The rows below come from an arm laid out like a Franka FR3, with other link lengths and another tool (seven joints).
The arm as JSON. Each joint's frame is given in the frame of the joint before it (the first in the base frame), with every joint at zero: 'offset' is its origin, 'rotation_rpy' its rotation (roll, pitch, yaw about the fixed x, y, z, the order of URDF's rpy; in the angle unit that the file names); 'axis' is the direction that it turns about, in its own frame. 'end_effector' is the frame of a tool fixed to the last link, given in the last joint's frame.
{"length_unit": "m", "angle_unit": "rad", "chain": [
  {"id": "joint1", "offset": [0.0, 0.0, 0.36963], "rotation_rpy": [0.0, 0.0, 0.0], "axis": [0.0, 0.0, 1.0]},
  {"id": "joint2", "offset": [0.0, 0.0, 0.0], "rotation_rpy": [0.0, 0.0, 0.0], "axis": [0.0, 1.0, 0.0]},
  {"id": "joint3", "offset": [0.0, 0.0, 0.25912], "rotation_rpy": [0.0, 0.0, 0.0], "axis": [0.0, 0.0, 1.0]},
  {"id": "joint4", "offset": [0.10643, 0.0, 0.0], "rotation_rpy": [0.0, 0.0, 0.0], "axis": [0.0, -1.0, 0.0]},
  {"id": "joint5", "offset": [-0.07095, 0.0, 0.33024], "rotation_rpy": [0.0, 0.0, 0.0], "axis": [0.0, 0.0, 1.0]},
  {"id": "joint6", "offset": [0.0, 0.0, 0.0], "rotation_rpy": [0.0, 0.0, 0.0], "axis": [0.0, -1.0, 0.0]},
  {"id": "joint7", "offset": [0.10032, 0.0, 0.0], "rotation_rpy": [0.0, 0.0, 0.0], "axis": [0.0, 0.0, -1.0]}
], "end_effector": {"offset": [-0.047, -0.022, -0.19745], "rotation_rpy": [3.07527, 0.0, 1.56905]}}
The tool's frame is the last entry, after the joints.
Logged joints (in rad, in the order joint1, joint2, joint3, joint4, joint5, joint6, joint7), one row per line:
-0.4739 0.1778 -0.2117 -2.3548 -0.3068 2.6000 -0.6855
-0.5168 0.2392 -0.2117 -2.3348 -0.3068 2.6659 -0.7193
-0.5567 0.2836 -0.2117 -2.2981 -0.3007 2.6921 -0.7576
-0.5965 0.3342 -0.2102 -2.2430 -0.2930 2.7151 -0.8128
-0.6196 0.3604 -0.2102 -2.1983 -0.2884 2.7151 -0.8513
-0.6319 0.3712 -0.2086 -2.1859 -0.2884 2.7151 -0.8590
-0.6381 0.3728 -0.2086 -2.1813 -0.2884 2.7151 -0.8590
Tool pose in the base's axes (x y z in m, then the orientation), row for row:
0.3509 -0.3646 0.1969 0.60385 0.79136 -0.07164 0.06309
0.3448 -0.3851 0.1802 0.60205 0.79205 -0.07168 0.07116
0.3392 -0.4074 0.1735 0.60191 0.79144 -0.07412 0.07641
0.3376 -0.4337 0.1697 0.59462 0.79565 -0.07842 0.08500
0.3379 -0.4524 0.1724 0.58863 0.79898 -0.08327 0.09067
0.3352 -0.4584 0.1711 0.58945 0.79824 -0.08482 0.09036
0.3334 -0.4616 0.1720 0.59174 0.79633 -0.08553 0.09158
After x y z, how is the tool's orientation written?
As a quaternion, x y z w.
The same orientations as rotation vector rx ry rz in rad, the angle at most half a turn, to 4 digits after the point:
1.8244 2.3910 -0.2164
1.8102 2.3815 -0.2155
1.8042 2.3722 -0.2222
1.7733 2.3728 -0.2339
1.7495 2.3748 -0.2475
1.7523 2.3730 -0.2522
1.7579 2.3656 -0.2541

